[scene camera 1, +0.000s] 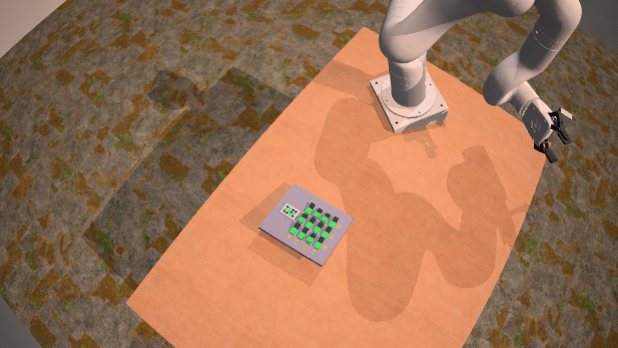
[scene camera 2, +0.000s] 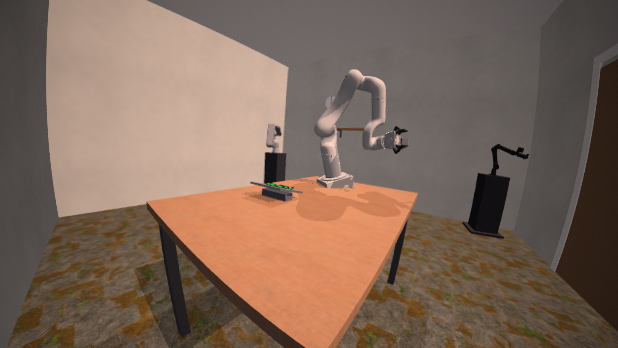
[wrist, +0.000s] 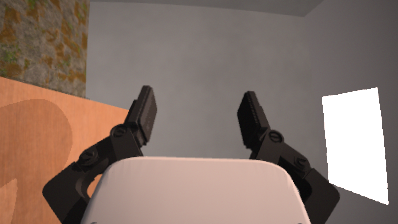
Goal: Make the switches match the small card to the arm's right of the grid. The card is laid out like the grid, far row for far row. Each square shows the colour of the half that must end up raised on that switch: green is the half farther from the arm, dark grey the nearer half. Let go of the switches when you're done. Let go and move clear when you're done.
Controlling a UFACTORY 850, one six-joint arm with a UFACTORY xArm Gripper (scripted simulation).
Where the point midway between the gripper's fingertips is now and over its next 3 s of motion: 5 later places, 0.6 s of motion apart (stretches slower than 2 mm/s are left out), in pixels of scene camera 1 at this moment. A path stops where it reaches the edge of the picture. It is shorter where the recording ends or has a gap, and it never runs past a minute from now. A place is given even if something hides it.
My gripper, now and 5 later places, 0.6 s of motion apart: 561, 152; 564, 168; 561, 186; 543, 195; 507, 200; 469, 203
